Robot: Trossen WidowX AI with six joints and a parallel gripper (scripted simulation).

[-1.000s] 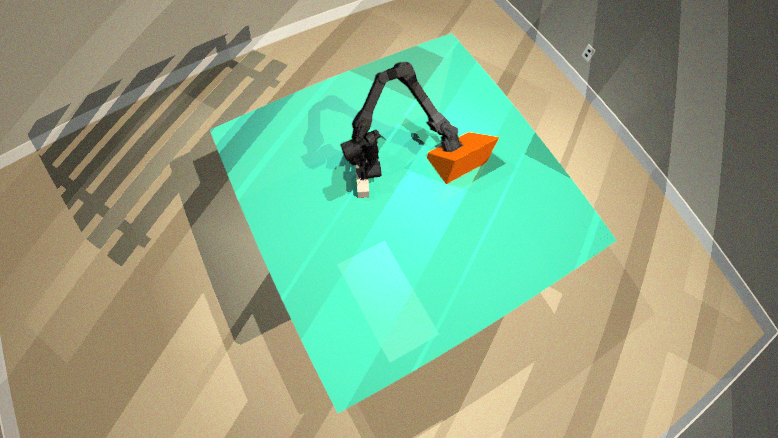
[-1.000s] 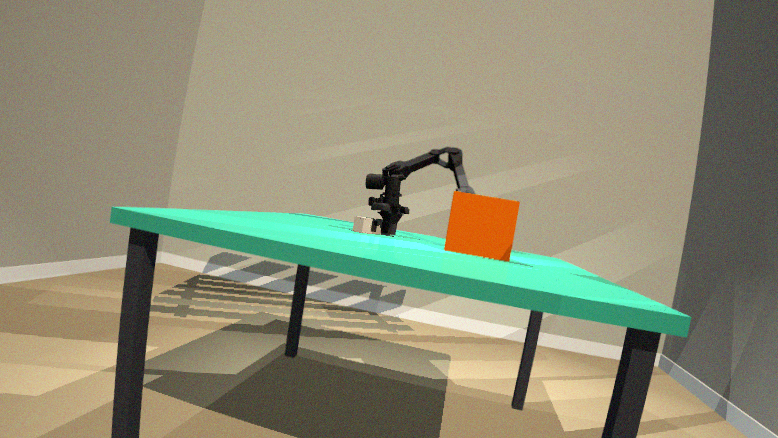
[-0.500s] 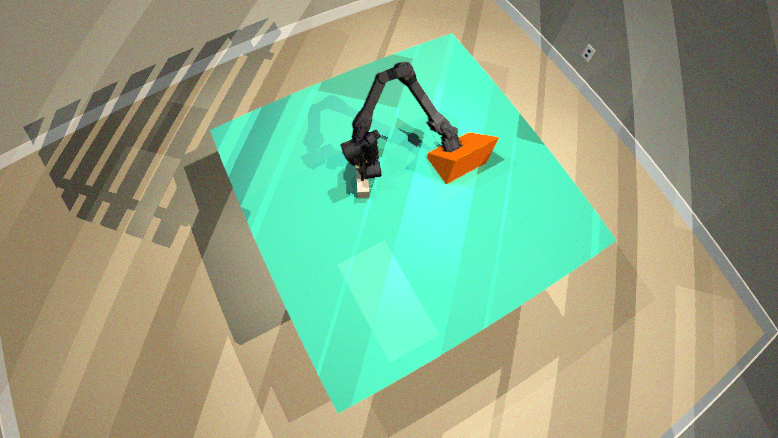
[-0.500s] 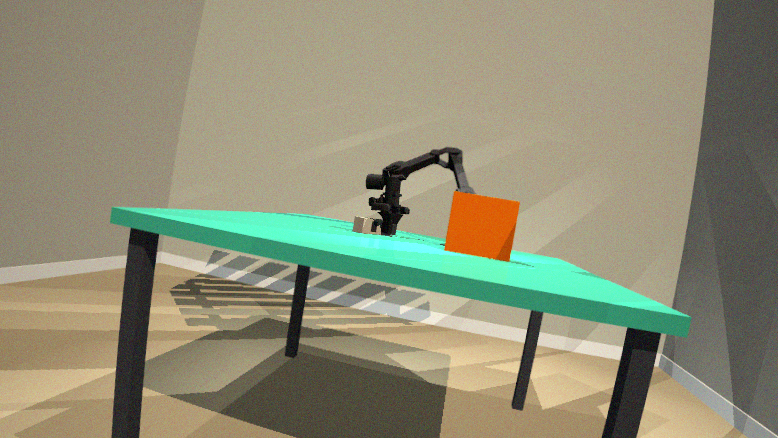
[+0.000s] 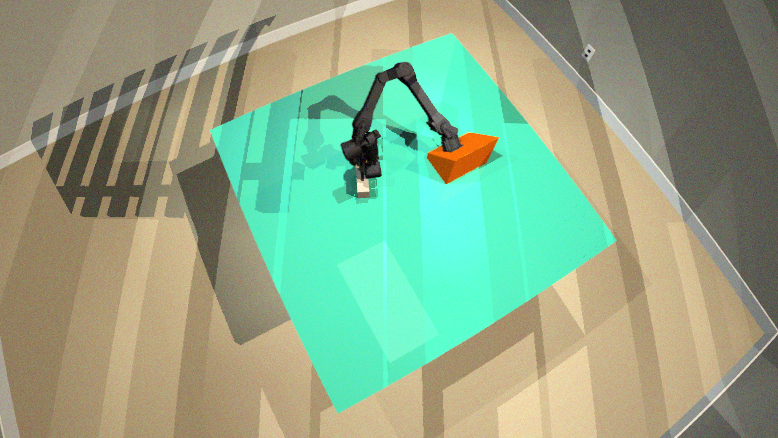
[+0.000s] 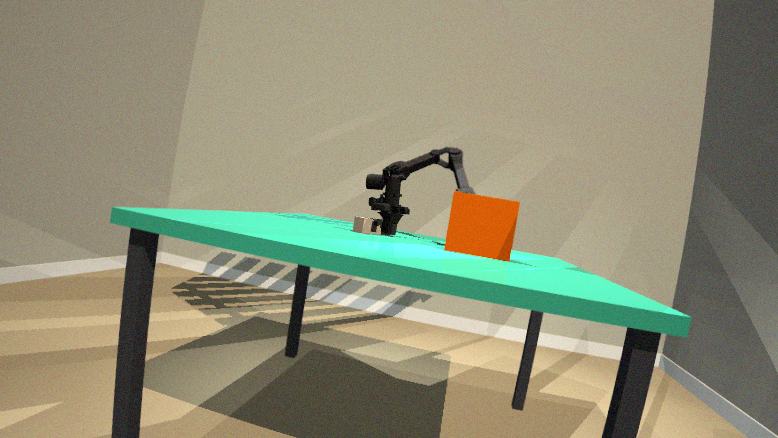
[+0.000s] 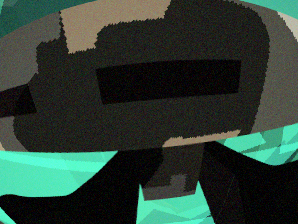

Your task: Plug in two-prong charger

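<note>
Now: gripper tip 2 cm short of the dark two-prong charger, 1 cm to the left of it and 1 cm below it.
</note>
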